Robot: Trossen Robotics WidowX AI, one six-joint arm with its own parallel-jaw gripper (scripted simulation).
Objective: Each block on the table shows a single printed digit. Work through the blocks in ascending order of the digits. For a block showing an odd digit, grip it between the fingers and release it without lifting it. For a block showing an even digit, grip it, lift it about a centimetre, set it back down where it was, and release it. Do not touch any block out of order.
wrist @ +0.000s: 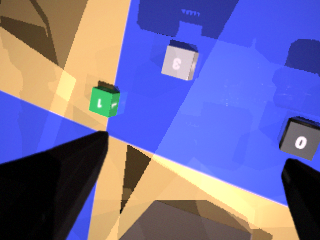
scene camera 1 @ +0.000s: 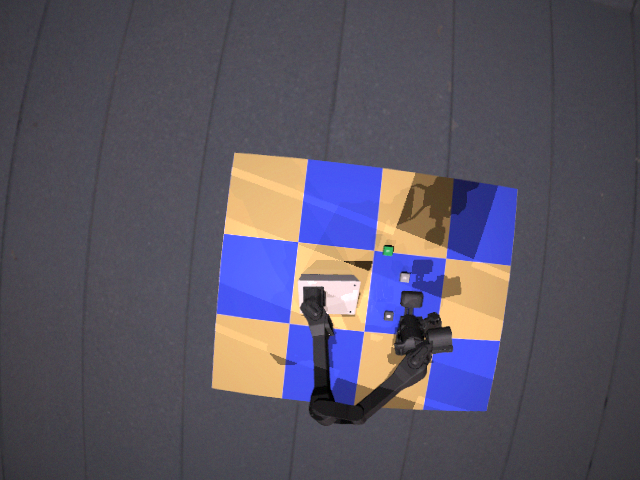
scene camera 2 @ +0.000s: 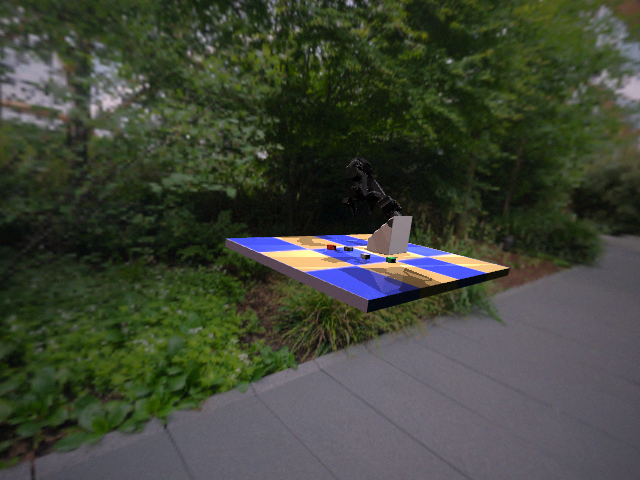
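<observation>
My gripper: open, holding nothing, visible in the wrist view too. Grey block, green block: also in view.
</observation>
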